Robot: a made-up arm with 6 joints. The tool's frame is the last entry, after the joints. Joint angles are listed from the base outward. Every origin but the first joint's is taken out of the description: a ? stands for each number. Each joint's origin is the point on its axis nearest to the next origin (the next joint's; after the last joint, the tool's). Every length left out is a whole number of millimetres.
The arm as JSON. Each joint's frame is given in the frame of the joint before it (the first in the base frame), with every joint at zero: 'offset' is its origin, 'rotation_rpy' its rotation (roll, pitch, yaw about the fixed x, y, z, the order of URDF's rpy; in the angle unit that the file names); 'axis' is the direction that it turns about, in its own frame. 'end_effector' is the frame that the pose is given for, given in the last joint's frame.
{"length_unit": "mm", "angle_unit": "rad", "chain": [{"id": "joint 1", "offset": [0.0, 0.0, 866.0], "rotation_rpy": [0.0, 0.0, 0.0], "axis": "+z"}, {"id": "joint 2", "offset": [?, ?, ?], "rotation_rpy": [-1.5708, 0.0, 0.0], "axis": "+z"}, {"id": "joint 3", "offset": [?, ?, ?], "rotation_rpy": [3.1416, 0.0, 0.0], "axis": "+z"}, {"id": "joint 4", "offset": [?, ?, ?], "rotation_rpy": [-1.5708, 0.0, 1.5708], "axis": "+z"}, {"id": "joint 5", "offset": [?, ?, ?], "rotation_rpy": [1.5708, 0.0, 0.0], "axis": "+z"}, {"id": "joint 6", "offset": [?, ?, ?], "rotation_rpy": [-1.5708, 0.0, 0.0], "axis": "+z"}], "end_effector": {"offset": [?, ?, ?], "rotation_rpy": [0.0, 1.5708, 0.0]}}
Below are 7 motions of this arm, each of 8 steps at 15 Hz.
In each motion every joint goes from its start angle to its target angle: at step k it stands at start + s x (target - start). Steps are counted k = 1, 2, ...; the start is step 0. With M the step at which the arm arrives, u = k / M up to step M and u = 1 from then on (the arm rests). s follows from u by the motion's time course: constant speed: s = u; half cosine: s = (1 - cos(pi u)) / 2; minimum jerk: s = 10 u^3 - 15 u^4 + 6 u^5.
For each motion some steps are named. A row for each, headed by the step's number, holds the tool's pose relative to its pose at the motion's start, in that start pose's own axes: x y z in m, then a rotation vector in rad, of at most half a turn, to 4 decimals.
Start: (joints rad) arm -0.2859 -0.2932 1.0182 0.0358 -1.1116 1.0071
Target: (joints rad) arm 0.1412 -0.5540 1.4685 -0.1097 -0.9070 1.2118
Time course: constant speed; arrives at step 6
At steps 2, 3, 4, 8:
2: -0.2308 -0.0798 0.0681 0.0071 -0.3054 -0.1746
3: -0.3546 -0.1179 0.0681 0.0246 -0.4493 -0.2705
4: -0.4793 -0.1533 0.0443 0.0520 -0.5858 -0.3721
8: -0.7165 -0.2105 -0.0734 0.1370 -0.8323 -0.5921

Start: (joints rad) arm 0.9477 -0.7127 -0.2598 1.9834 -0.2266 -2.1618
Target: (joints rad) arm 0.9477 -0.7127 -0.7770 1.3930 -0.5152 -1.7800
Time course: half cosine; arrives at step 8
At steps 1, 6, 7, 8:
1: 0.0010 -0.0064 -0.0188 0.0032 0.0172 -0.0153
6: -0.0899 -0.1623 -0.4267 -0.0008 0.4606 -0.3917
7: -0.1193 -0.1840 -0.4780 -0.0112 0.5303 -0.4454
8: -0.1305 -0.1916 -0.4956 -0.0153 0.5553 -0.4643

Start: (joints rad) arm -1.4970 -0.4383 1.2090 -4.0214 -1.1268 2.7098
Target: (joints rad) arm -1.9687 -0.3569 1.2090 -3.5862 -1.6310 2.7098
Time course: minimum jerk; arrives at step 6
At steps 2, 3, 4, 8:
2: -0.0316 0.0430 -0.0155 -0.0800 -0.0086 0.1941
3: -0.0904 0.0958 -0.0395 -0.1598 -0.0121 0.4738
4: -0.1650 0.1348 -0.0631 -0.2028 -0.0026 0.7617
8: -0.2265 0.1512 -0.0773 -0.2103 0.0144 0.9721

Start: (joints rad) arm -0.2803 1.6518 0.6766 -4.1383 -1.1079 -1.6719
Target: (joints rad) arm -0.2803 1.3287 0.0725 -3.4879 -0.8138 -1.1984
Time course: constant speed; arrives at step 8
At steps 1, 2, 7, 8:
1: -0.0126 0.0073 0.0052 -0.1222 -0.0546 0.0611
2: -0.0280 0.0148 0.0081 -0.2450 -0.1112 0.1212
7: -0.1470 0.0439 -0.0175 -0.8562 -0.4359 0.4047
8: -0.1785 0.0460 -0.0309 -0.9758 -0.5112 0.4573

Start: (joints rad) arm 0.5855 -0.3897 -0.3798 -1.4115 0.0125 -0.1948
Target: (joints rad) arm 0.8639 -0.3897 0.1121 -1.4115 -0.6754 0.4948
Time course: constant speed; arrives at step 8
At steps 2, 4, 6, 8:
2: -0.0322 0.1083 -0.1132 -0.1762 0.2342 0.1081
4: -0.0948 0.2111 -0.2171 -0.3611 0.4479 0.2575
6: -0.1844 0.3047 -0.3055 -0.5491 0.6356 0.4472
8: -0.2958 0.3858 -0.3735 -0.7349 0.7918 0.6757

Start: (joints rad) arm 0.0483 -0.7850 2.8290 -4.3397 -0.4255 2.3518
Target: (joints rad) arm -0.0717 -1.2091 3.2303 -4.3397 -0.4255 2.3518
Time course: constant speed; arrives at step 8
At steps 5, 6, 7, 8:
5: -0.0092 0.4594 -0.2434 0.2528 0.2140 0.4024
6: -0.0363 0.5514 -0.2724 0.3063 0.2531 0.4829
7: -0.0705 0.6412 -0.2939 0.3606 0.2908 0.5635
8: -0.1113 0.7279 -0.3078 0.4157 0.3270 0.6443

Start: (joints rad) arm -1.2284 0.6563 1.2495 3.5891 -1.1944 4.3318
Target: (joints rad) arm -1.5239 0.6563 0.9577 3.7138 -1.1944 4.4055
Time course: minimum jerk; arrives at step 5
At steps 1, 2, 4, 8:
1: -0.0165 0.0108 -0.0119 -0.0155 -0.0046 0.0249
2: -0.0943 0.0531 -0.0683 -0.0836 -0.0236 0.1365
4: -0.3040 0.1074 -0.2197 -0.2373 -0.0567 0.4047
8: -0.3246 0.1087 -0.2343 -0.2507 -0.0588 0.4295

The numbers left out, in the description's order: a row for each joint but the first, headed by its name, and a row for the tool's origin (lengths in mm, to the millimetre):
joint 2: 164.0 0.0 0.0
joint 3: 0.0 -551.0 0.0
joint 4: 712.0 129.0 0.0
joint 5: 0.0 0.0 0.0
joint 6: 0.0 -274.0 0.0
tool: 0.0 0.0 0.0

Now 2 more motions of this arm.
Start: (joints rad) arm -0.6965 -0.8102 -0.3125 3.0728 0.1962 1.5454
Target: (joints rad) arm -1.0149 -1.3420 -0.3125 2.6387 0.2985 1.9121
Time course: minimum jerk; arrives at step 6
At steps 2, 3, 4, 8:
2: -0.0877 0.0680 0.0195 -0.0133 -0.0326 0.0954
3: -0.2196 0.1441 0.0228 -0.0467 -0.0667 0.2289
4: -0.3577 0.1968 -0.0013 -0.0990 -0.0885 0.3629
8: -0.4579 0.2191 -0.0351 -0.1494 -0.0968 0.4594

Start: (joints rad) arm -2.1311 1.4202 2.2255 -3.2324 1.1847 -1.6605
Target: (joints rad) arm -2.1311 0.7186 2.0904 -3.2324 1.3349 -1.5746
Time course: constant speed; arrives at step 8
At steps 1, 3, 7, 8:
1: -0.0767 -0.0623 0.0145 -0.0167 -0.0067 -0.0514
3: -0.2437 -0.1683 0.0422 -0.0502 -0.0181 -0.1543
7: -0.6174 -0.2975 0.0906 -0.1168 -0.0330 -0.3612
8: -0.7158 -0.3114 0.1008 -0.1333 -0.0350 -0.4131

